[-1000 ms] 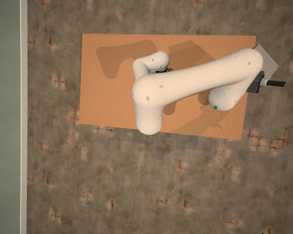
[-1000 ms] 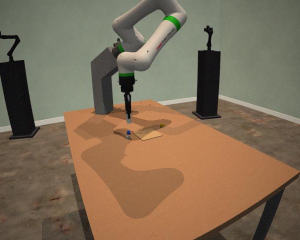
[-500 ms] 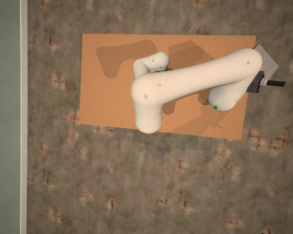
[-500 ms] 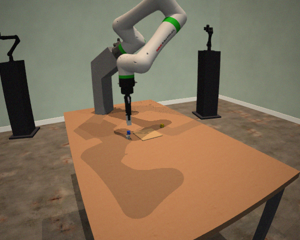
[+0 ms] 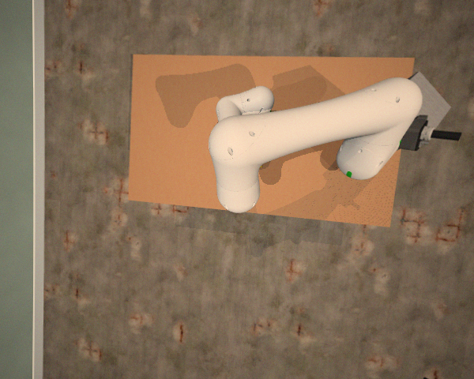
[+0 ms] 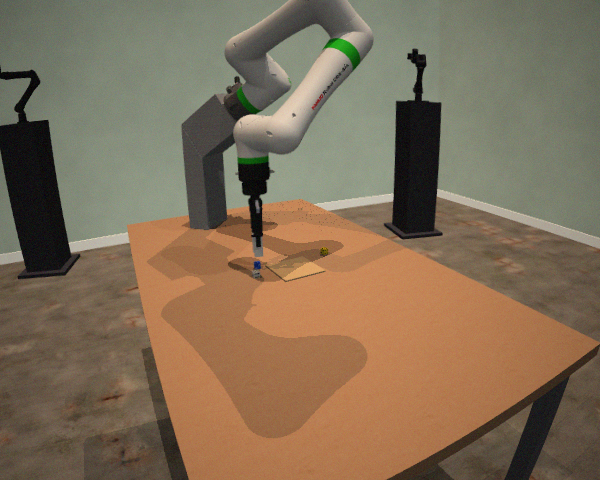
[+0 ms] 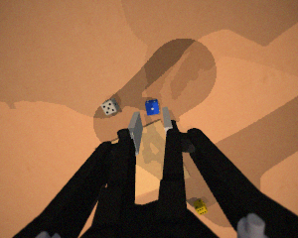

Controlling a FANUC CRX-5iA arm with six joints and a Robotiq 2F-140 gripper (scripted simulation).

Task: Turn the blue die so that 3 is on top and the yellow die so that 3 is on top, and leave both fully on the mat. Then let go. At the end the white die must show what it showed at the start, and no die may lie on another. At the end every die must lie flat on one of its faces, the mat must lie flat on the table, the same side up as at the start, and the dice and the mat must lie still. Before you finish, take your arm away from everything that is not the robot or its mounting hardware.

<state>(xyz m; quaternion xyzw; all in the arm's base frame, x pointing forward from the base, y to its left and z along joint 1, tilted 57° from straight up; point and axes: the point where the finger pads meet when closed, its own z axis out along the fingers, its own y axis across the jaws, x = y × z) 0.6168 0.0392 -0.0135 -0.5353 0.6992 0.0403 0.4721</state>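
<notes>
Right now the blue die is 70 mm below my hand. Round my hand: yellow die 70 mm behind, 230 mm to the left, 70 mm below; then white die 70 mm ahead, 20 mm to the right, 70 mm below; then tan mat 40 mm ahead, 110 mm to the left, 80 mm below.
</notes>
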